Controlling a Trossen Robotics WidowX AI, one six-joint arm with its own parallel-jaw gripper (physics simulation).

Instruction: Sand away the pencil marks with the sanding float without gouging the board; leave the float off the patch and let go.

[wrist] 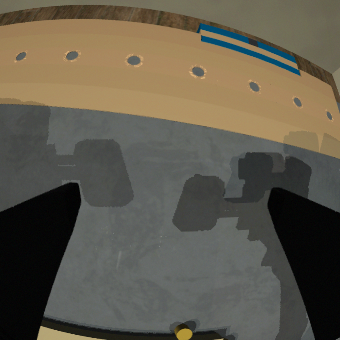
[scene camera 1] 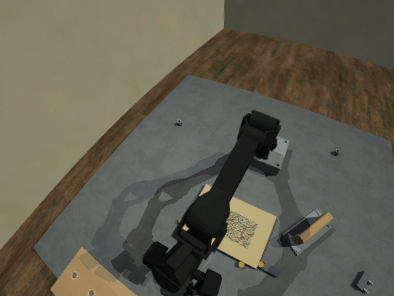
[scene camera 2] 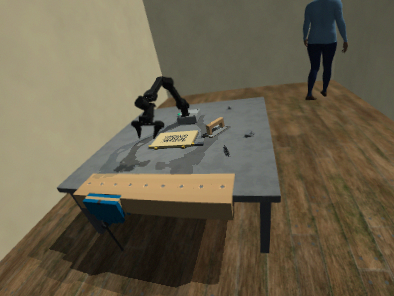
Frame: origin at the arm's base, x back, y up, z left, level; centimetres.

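Seen in the pictures: gripper, fingertip midpoint: [wrist: 177, 195] [scene camera 2: 146, 138]; arm's base at its link origin: [scene camera 1: 261, 151] [scene camera 2: 185, 115].
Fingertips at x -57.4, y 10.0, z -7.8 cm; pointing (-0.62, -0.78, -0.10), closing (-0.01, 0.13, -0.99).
Pixels of each thing's top centre, then the offset from my fingertips to it.
- sanding float at its top centre: [scene camera 1: 317, 226] [scene camera 2: 214, 121] dx +34.1, dy -8.5, dz +34.8 cm
- pale yellow board at its top centre: [scene camera 1: 229, 222] [scene camera 2: 174, 138] dx +25.2, dy -14.2, dz +6.0 cm
- small dark bracket at its top centre: [scene camera 1: 366, 283] dx +23.4, dy -14.4, dz +58.2 cm
The sanding float [scene camera 1: 314, 228] [scene camera 2: 215, 123], a wooden handle on a flat grey plate, rests on the table to the right of the board in scene view 1. The pale yellow board [scene camera 1: 265, 215] [scene camera 2: 158, 142] lies on the table, and part of its edge shows at the bottom of the wrist view [wrist: 52, 334]. The patch of dark pencil marks [scene camera 1: 241, 229] [scene camera 2: 176, 137] is on the board; the arm hides the board's left part in scene view 1. My gripper [scene camera 1: 182, 268] [scene camera 2: 147, 136] [wrist: 177, 195] is open and empty, above the table beside the board, away from the float.
A long wooden beam [scene camera 1: 107, 284] [scene camera 2: 175, 192] [wrist: 165, 95] with holes lies along the table's front edge, with a blue clamp [scene camera 2: 105, 210] [wrist: 280, 57] on it. Yellow pegs [scene camera 1: 241, 265] [wrist: 184, 332] stand at the board's edge. A small dark bracket [scene camera 1: 361, 281] lies beyond the float. A person [scene camera 2: 322, 30] stands behind.
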